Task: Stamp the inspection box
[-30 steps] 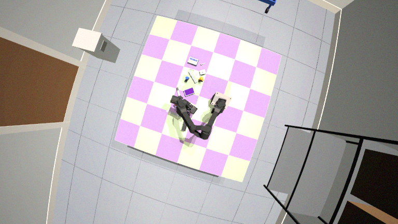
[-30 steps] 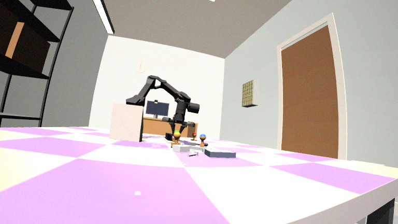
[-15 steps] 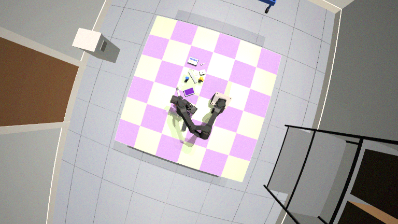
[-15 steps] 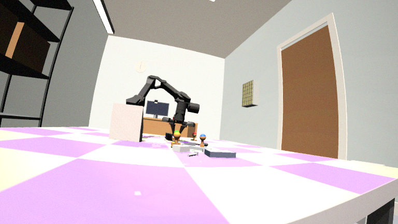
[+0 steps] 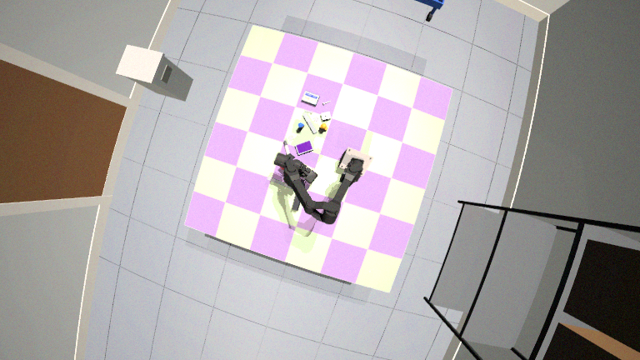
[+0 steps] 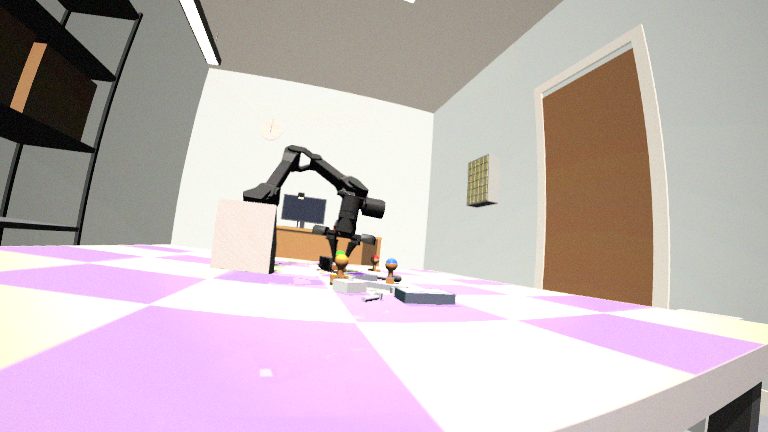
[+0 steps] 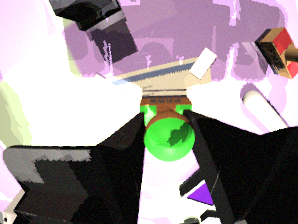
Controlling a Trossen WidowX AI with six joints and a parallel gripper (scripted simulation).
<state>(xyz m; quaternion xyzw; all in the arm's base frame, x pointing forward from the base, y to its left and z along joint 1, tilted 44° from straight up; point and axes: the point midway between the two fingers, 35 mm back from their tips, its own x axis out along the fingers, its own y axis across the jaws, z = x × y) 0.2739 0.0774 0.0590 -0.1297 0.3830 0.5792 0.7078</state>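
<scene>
My gripper tip is 3 cm above the white card. Also, from my gripper tip: red-knobbed stamp: 11 cm ahead, 1 cm below; then green-knobbed stamp: 1 cm below; then purple ink pad: 13 cm to the right, 3 cm below, 2 cm ahead.
</scene>
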